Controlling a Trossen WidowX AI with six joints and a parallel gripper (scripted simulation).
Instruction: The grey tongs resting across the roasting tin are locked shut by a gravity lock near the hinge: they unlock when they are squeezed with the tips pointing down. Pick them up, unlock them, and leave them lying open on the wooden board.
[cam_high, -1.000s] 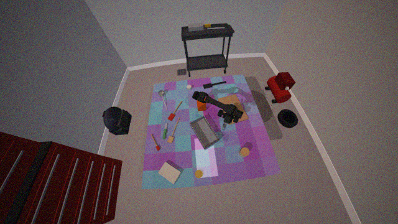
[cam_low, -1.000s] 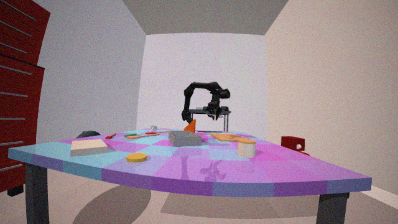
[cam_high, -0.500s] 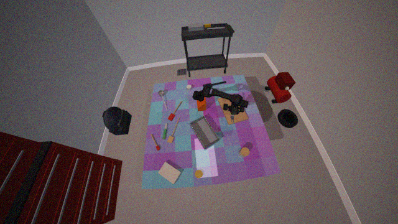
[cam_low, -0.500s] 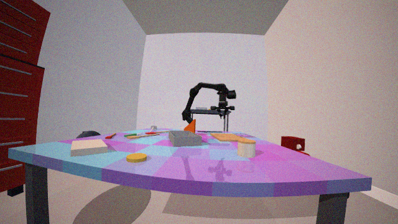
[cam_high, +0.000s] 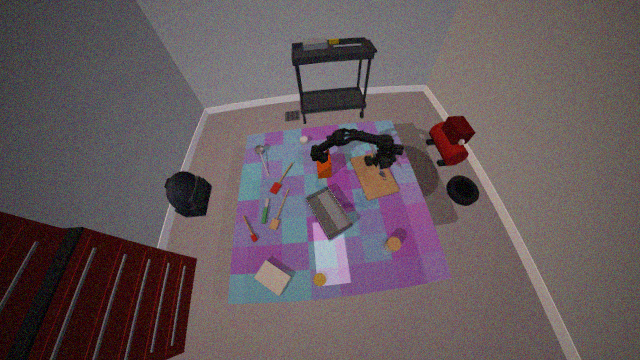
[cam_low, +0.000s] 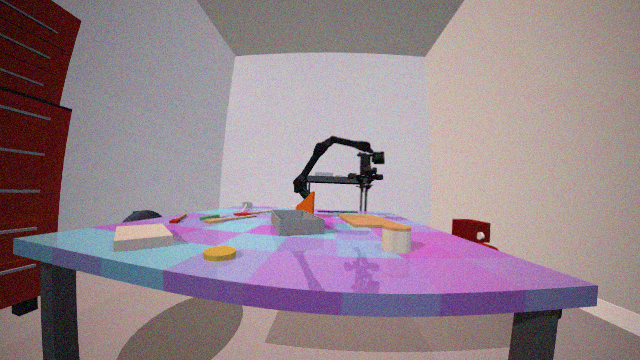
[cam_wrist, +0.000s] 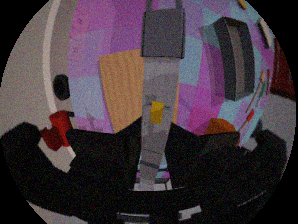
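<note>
Now: the wooden board 40 mm behind my gripper tip, 10 mm to the left of it and 160 mm below it. Round my gripper tip: pale block: 640 mm ahead, 650 mm to the right, 150 mm below; then grey roasting tin: 240 mm ahead, 320 mm to the right, 140 mm below.
</note>
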